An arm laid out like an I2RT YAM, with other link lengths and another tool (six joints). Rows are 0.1 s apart.
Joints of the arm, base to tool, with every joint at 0 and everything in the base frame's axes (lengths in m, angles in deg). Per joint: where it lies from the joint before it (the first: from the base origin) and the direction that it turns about. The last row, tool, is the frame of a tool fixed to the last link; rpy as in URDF.
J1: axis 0 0 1 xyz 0.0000 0.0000 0.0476
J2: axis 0 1 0 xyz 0.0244 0.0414 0.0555
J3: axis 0 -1 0 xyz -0.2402 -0.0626 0.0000
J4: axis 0 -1 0 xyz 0.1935 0.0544 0.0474
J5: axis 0 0 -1 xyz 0.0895 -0.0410 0.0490
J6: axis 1 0 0 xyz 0.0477 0.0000 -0.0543
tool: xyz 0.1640 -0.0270 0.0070 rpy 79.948 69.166 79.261
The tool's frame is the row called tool.
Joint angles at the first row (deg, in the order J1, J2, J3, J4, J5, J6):
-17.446, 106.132, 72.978, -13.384, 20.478, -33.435
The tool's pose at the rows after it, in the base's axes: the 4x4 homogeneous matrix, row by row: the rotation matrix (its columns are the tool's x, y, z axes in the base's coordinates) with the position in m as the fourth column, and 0 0 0 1 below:
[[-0.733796 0.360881 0.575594 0.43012], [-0.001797 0.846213 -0.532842 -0.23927], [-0.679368 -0.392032 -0.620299 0.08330], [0 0 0 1]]
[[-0.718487 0.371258 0.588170 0.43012], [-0.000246 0.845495 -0.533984 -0.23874], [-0.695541 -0.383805 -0.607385 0.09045], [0 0 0 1]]
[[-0.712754 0.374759 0.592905 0.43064], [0.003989 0.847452 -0.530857 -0.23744], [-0.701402 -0.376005 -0.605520 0.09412], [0 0 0 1]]
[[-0.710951 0.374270 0.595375 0.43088], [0.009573 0.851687 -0.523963 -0.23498], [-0.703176 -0.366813 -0.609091 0.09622], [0 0 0 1]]
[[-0.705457 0.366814 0.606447 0.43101], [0.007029 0.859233 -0.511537 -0.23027], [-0.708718 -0.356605 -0.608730 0.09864], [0 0 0 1]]
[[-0.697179 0.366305 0.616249 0.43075], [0.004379 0.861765 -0.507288 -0.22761], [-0.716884 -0.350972 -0.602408 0.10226], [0 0 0 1]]
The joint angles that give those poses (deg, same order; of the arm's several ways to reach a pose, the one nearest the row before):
-17.403, 104.415, 71.958, -12.685, 20.501, -32.729
-17.402, 103.298, 71.541, -12.302, 20.314, -32.347
-17.308, 102.876, 71.971, -12.949, 20.090, -31.916
-17.140, 102.558, 72.546, -14.032, 19.743, -31.424
-16.886, 101.659, 72.100, -14.238, 19.013, -31.289
-16.699, 100.752, 71.503, -13.976, 18.732, -31.163

